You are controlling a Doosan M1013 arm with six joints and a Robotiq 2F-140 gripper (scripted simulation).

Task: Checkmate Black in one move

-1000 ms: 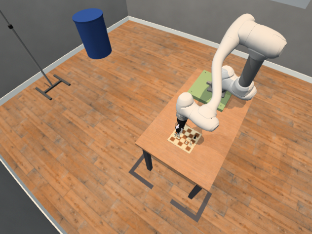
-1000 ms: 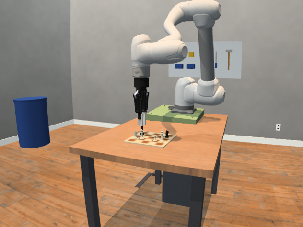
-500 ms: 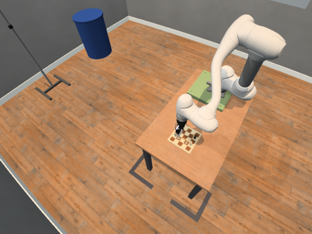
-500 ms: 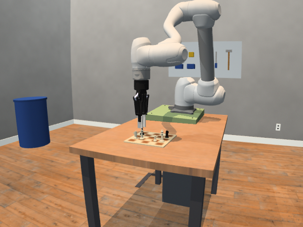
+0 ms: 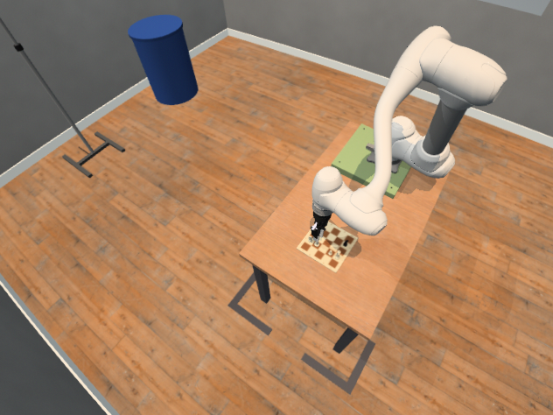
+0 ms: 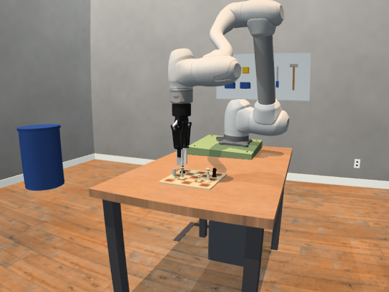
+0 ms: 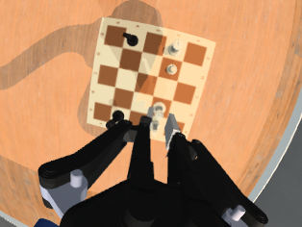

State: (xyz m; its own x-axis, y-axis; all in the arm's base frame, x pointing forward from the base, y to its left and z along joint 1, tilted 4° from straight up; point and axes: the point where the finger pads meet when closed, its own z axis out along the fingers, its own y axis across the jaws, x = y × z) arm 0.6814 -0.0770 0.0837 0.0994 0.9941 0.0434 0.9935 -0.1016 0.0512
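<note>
My hand is 8 cm past the black king, 6 cm above it and 3 cm to the left of it. From my hand the other things lie so: black pawn: 12 cm to the left, 8 cm below, 7 cm behind; chessboard: 10 cm below, 4 cm to the left, 3 cm behind; white pawn: 8 cm to the left, 8 cm below, 1 cm ahead.
</note>
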